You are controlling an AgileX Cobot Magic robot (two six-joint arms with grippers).
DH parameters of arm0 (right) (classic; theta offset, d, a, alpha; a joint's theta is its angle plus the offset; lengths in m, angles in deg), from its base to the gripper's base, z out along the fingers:
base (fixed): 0 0 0 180
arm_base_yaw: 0 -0.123 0 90
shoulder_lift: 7.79 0 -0.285 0
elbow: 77.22 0 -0.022 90
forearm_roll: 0 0.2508 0 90
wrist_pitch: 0 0 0.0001 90
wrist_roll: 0 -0.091 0 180
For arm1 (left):
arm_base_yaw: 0 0.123 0 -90
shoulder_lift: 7.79 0 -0.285 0
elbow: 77.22 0 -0.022 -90
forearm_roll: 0 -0.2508 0 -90
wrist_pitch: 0 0 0.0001 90
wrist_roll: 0 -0.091 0 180
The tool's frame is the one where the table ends.
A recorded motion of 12 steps. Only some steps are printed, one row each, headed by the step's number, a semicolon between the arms.
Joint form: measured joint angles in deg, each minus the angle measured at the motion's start. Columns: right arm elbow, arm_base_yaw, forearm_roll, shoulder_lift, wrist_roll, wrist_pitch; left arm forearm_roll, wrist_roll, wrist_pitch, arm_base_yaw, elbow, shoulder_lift.
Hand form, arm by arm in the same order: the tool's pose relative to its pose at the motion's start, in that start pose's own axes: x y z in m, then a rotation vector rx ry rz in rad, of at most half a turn. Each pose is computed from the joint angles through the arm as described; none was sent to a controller.
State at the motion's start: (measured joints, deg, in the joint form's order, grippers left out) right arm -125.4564 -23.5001 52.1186 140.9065 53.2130 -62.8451; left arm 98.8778 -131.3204 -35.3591 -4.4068 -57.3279 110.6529
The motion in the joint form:
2: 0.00 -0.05 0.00 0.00 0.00 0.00; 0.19 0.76 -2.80 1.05 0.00 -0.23
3: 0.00 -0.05 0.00 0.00 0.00 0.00; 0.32 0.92 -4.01 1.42 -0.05 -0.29
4: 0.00 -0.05 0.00 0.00 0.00 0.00; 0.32 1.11 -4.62 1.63 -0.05 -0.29
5: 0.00 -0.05 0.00 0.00 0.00 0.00; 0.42 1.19 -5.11 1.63 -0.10 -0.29
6: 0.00 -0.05 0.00 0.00 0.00 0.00; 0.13 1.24 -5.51 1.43 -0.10 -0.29
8: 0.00 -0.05 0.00 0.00 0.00 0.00; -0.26 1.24 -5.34 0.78 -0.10 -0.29
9: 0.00 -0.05 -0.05 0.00 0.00 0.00; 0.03 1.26 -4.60 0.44 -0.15 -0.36
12: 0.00 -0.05 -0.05 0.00 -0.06 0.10; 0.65 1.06 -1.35 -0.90 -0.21 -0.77
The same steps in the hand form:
2: -0.0001 0.0003 0.0003 -0.0006 0.0003 -0.0005; -0.0018 0.0023 -0.0043 0.0185 -0.0358 -0.0234
3: -0.0001 0.0003 0.0003 -0.0006 0.0003 -0.0005; -0.0028 0.0030 -0.0059 0.0273 -0.0518 -0.0300
4: -0.0001 0.0003 0.0003 -0.0006 0.0003 -0.0005; -0.0030 0.0034 -0.0066 0.0323 -0.0587 -0.0352
5: -0.0001 0.0003 0.0003 -0.0006 0.0003 -0.0005; -0.0038 0.0030 -0.0067 0.0378 -0.0658 -0.0373
6: -0.0001 0.0003 0.0003 -0.0006 0.0003 -0.0005; -0.0045 0.0013 -0.0061 0.0481 -0.0680 -0.0323
8: -0.0001 0.0003 0.0003 -0.0006 0.0003 -0.0005; -0.0055 -0.0022 -0.0040 0.0582 -0.0631 -0.0210
9: 0.0000 0.0003 0.0003 -0.0001 0.0009 -0.0009; -0.0064 -0.0027 -0.0031 0.0506 -0.0586 -0.0211
12: -0.0001 0.0002 0.0003 0.0013 -0.0001 0.0001; -0.0091 -0.0054 -0.0002 0.0199 -0.0331 -0.0093

